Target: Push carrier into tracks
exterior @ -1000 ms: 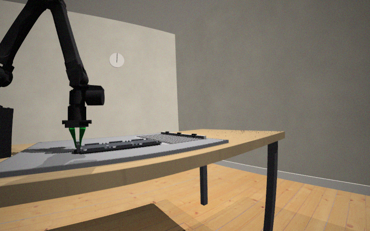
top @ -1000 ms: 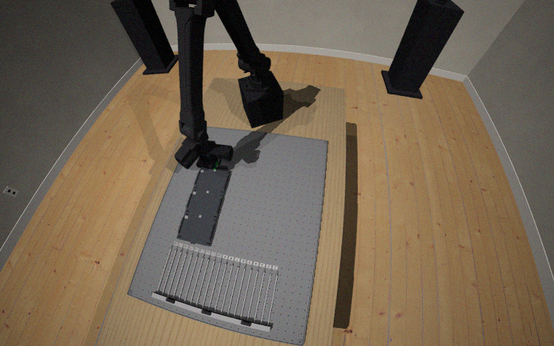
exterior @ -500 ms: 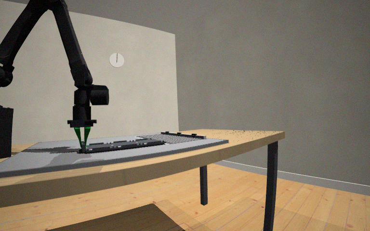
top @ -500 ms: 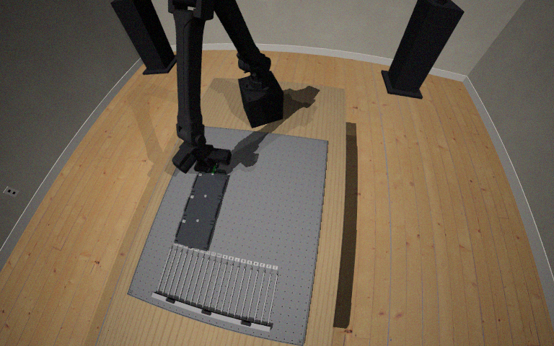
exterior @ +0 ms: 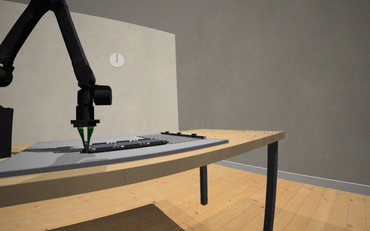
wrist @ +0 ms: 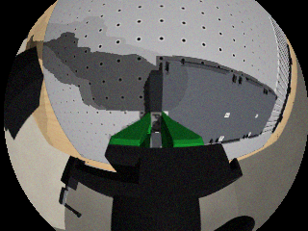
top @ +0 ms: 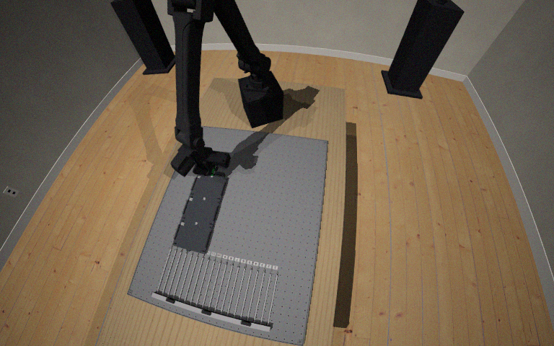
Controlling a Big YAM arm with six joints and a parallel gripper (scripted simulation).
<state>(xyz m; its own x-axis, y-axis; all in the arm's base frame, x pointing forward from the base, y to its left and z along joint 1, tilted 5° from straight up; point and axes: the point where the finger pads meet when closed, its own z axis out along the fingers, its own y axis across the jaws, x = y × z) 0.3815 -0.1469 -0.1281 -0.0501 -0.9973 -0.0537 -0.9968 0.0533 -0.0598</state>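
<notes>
Right now the carrier PC7 is 16 cm ahead of my hand, 1 cm to the right of it and 1 cm below it.
</notes>
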